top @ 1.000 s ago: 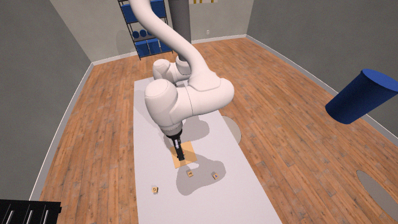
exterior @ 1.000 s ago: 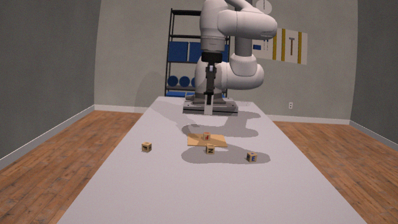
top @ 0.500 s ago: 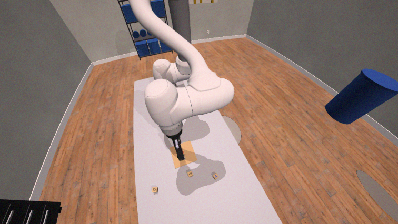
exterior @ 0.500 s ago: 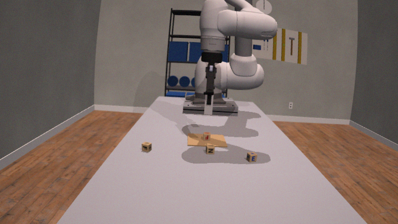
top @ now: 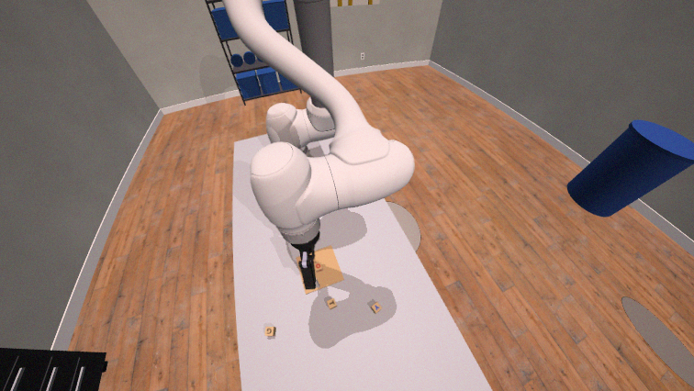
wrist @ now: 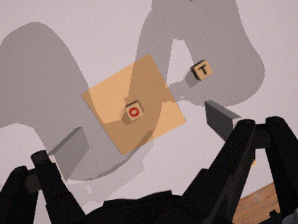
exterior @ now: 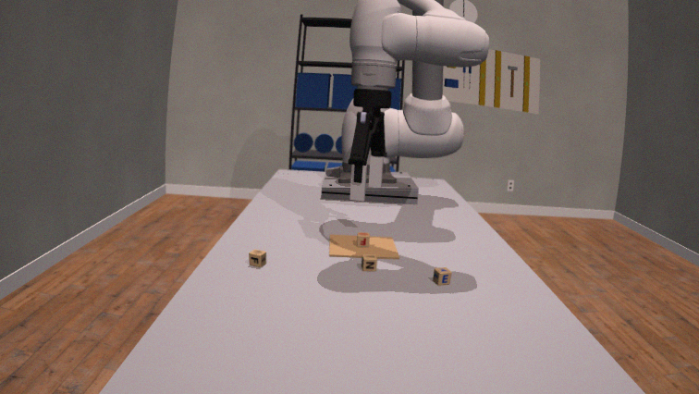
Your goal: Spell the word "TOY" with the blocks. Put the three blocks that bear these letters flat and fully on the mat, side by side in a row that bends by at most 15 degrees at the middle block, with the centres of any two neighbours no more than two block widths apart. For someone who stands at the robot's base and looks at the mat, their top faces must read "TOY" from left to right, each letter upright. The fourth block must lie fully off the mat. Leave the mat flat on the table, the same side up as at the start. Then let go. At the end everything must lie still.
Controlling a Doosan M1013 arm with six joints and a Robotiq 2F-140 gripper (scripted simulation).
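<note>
Now: hand 110 mm short of the T block and 120 mm above it. The rest, counted from my hand: tan mat (20 mm behind, 130 mm below).
</note>
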